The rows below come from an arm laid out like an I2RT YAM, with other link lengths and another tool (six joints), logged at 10 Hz.
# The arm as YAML. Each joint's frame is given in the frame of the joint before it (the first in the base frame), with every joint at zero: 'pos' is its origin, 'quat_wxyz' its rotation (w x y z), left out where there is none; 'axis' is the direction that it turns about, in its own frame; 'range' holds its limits. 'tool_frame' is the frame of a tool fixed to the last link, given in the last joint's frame.
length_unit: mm
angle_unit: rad
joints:
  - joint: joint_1
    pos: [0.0, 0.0, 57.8]
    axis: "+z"
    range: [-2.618, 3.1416]
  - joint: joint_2
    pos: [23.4, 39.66, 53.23]
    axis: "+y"
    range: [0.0, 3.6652]
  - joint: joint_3
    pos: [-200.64, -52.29, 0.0]
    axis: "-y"
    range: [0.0, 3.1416]
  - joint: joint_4
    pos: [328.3, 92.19, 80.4]
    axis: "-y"
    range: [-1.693, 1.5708]
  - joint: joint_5
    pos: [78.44, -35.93, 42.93]
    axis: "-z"
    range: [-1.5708, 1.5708]
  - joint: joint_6
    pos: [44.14, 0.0, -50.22]
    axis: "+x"
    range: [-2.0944, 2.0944]
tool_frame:
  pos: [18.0, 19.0, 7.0]
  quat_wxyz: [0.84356, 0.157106, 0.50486, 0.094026]
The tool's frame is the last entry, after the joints.
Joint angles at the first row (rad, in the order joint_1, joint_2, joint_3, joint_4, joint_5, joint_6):
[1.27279, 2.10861, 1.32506, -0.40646, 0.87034, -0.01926]
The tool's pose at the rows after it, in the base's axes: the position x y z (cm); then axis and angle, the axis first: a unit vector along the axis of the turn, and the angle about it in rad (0 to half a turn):
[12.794 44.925 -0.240 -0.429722 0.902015 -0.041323 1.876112]
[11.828 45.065 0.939 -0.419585 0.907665 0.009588 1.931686]
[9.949 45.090 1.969 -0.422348 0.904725 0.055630 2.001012]
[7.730 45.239 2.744 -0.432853 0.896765 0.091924 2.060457]
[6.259 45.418 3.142 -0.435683 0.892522 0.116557 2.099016]
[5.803 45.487 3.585 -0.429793 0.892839 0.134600 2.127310]
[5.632 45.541 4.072 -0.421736 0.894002 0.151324 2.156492]
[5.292 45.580 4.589 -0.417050 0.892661 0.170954 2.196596]
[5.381 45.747 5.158 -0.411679 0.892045 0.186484 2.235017]
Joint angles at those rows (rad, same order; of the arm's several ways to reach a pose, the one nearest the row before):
[1.26325, 2.06242, 1.31206, -0.41104, 0.77001, -0.00974]
[1.27202, 2.01514, 1.29607, -0.43699, 0.67426, 0.01239]
[1.29912, 1.96859, 1.27812, -0.47589, 0.58194, 0.03109]
[1.33728, 1.93849, 1.27090, -0.50947, 0.51175, 0.04369]
[1.36320, 1.92589, 1.27014, -0.52435, 0.46482, 0.05817]
[1.36778, 1.91253, 1.26821, -0.53158, 0.42439, 0.06924]
[1.36588, 1.89955, 1.26784, -0.53923, 0.38205, 0.07878]
[1.36586, 1.88581, 1.26781, -0.54988, 0.32864, 0.08334]
[1.35748, 1.88162, 1.28081, -0.56593, 0.27752, 0.08297]

